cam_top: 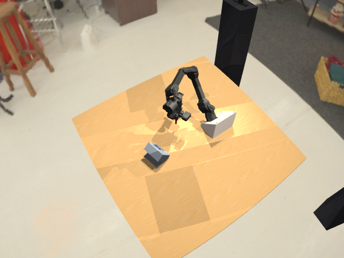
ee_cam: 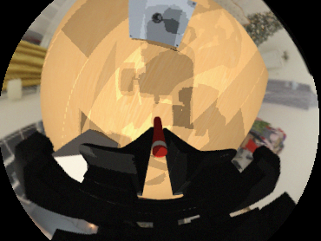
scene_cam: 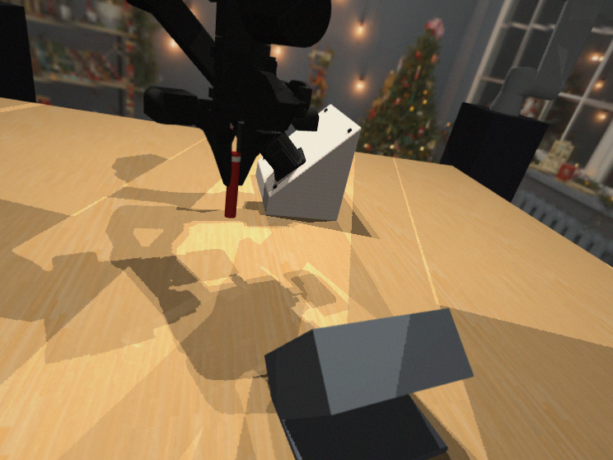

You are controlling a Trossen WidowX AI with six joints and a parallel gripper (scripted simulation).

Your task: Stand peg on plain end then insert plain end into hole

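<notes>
The grey sloped panel lies 21 cm ahead of my gripper tip, 12 cm to the left of it and 6 cm below it. From my gripper tip the other things lie so: red peg (2 cm above).
</notes>
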